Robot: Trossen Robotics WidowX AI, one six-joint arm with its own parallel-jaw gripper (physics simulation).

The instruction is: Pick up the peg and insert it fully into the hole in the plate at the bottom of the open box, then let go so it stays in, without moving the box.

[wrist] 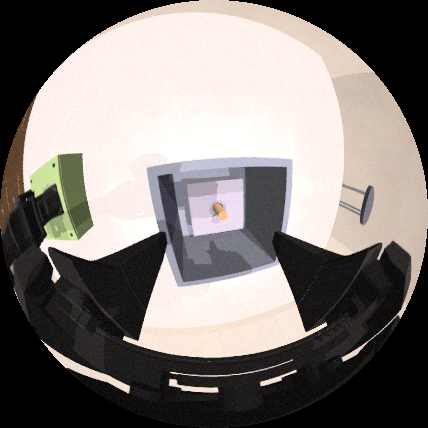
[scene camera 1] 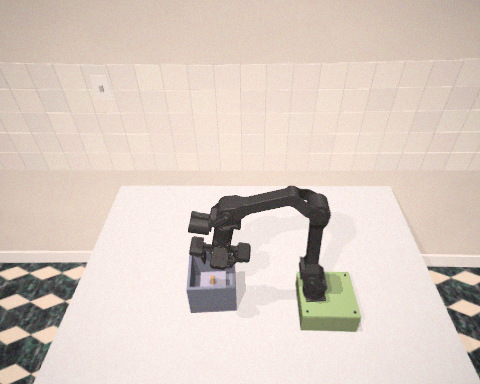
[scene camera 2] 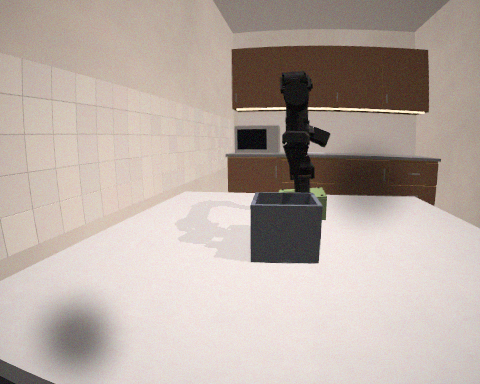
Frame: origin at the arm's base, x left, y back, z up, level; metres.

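Seen in the pictures: gripper, fingertip midpoint: [wrist: 220,238] [scene camera 2: 295,177]; arm's base at its link origin: [wrist: 53,201] [scene camera 1: 314,293].
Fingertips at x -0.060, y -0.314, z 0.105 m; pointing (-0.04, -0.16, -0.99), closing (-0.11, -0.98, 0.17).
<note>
Pixels of each thing's top centre, then the offset from my fingertips to it. Level surfaces: height alone.
- orange peg at its top centre: [wrist: 222,215] [scene camera 1: 212,276] dx -0.027, dy -0.024, dz -0.099 m
- pale plate at its top centre: [wrist: 217,208] [scene camera 1: 213,281] dx -0.026, dy -0.023, dz -0.126 m
- open blue-grey box at its top centre: [wrist: 232,230] [scene camera 2: 285,198] [scene camera 1: 211,268] dx -0.026, dy -0.023, dz -0.049 m
- white table at its surface level: dz -0.187 m
The orange peg [scene camera 1: 212,280] [wrist: 220,212] stands in the hole of the pale plate [scene camera 1: 221,281] [wrist: 201,220] at the bottom of the box. Part of its length sticks up above the plate. In the wrist view it looks slightly tilted, but how deep it sits I cannot tell. The open blue-grey box [scene camera 1: 212,300] [scene camera 2: 285,232] [wrist: 266,215] stands upright on the table. My gripper [scene camera 1: 220,259] [wrist: 220,238] is open and empty, above the box, with its fingers wide apart and clear of the peg. In the scene camera 2 view the fingers are hard to make out.
The arm's green base block [scene camera 1: 337,300] [scene camera 2: 321,205] [wrist: 74,195] stands to the right of the box in the scene camera 1 view. The white table [scene camera 1: 150,345] [scene camera 2: 200,310] [wrist: 190,75] carries both. A tiled wall [scene camera 1: 240,115] rises behind the table.
</note>
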